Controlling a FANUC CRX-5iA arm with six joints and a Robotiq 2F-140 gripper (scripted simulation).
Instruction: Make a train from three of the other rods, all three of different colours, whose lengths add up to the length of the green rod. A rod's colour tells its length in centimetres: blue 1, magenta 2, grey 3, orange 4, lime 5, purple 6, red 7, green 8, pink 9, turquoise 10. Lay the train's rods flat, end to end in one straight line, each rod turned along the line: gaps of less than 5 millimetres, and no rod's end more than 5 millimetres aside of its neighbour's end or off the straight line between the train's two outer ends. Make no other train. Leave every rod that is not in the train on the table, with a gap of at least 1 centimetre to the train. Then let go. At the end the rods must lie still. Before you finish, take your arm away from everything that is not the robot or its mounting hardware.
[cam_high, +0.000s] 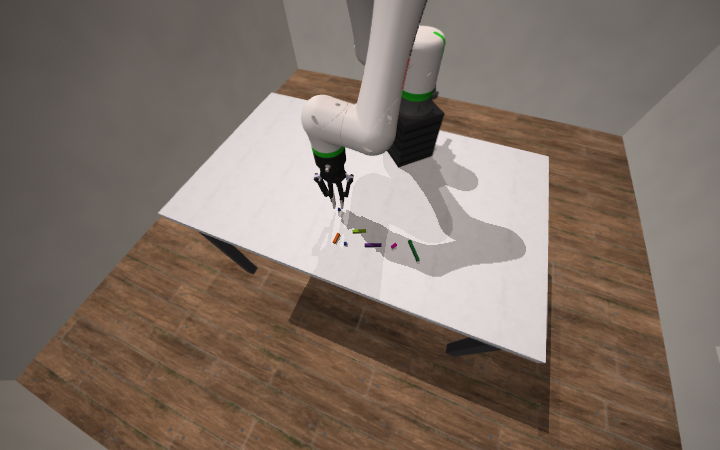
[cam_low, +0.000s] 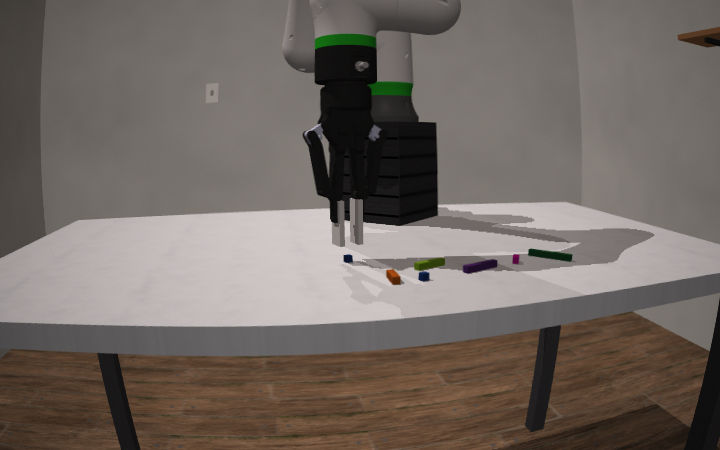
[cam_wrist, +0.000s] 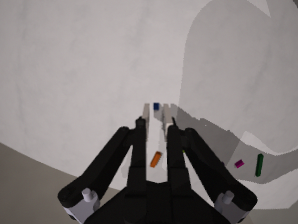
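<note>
Right now the magenta rod is 25 cm to the left of my hand, 5 cm below it and 3 cm ahead of it. Also, from my hand: lime rod 12 cm to the left, 5 cm below, 4 cm ahead; orange rod 11 cm ahead, 6 cm to the left, 5 cm below; purple rod 19 cm to the left, 6 cm ahead, 5 cm below.
</note>
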